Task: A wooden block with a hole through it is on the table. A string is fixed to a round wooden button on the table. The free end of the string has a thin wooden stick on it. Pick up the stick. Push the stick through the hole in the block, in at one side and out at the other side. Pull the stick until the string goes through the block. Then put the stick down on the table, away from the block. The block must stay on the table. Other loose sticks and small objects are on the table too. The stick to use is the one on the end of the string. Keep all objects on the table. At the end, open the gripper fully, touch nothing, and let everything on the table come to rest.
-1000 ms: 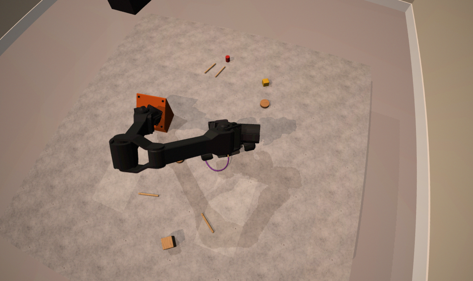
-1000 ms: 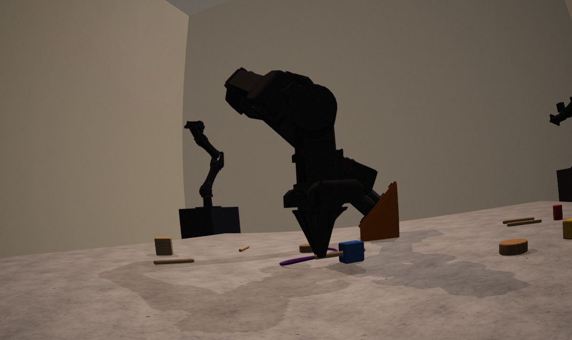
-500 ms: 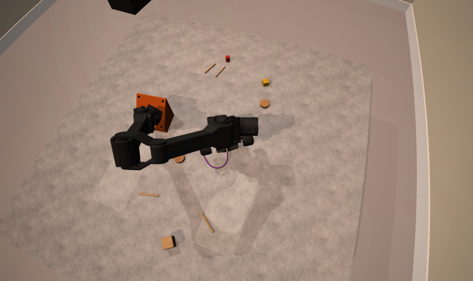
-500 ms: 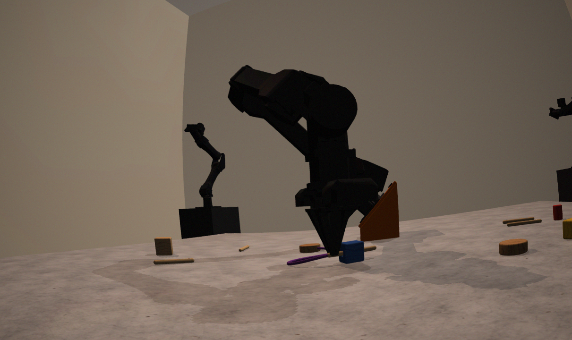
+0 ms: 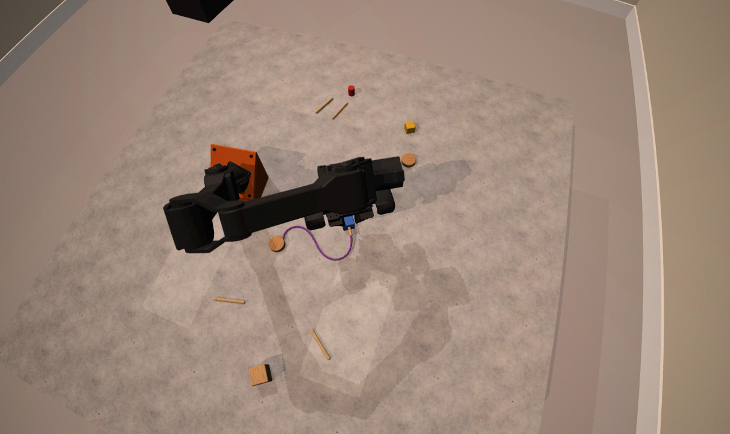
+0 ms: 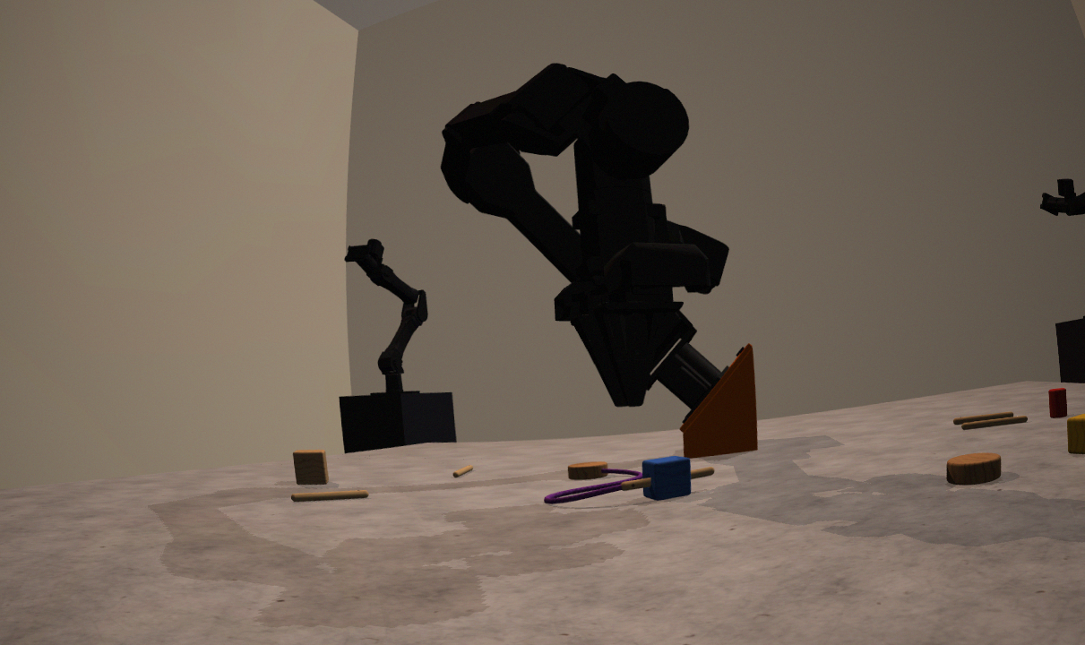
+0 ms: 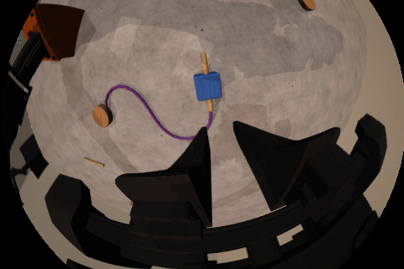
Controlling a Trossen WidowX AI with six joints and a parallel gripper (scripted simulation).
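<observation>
Right now my gripper tip is 20 mm past the blue block, 20 mm to the right of it and 60 mm above it. Round my gripper tip: thin wooden stick (10 mm behind, 10 mm to the left, 60 mm below); wooden disc (50 mm ahead, 260 mm to the left, 70 mm below); round wooden button (150 mm behind, 100 mm to the right, 70 mm below).
</observation>
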